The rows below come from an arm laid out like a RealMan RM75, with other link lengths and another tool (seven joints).
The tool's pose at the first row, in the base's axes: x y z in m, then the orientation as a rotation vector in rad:
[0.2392 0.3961 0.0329 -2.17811 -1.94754 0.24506]
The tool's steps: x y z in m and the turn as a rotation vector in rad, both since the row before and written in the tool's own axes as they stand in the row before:
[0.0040 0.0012 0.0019 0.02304 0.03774 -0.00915]
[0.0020 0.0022 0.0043 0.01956 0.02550 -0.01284]
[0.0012 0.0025 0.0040 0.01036 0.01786 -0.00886]
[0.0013 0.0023 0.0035 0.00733 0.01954 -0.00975]
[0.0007 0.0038 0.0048 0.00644 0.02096 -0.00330]
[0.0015 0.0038 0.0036 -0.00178 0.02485 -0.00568]
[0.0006 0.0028 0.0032 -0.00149 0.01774 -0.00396]
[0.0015 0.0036 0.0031 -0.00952 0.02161 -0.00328]
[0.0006 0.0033 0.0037 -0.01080 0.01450 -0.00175]
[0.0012 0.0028 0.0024 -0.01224 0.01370 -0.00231]
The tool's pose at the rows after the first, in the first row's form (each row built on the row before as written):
[0.2403 0.4000 0.0308 -2.14327 -1.92462 0.22218]
[0.2414 0.4021 0.0262 -2.11052 -1.91373 0.20937]
[0.2427 0.4035 0.0217 -2.08989 -1.90748 0.19750]
[0.2440 0.4051 0.0178 -2.06984 -1.90250 0.18098]
[0.2462 0.4063 0.0122 -2.05628 -1.89054 0.16379]
[0.2488 0.4082 0.0078 -2.04448 -1.88231 0.13459]
[0.2505 0.4093 0.0040 -2.03618 -1.87632 0.11371]
[0.2531 0.4113 0.0002 -2.03245 -1.87059 0.08175]
[0.2552 0.4126 -0.0041 -2.03315 -1.86795 0.05642]
[0.2573 0.4142 -0.0069 -2.03439 -1.86678 0.03044]

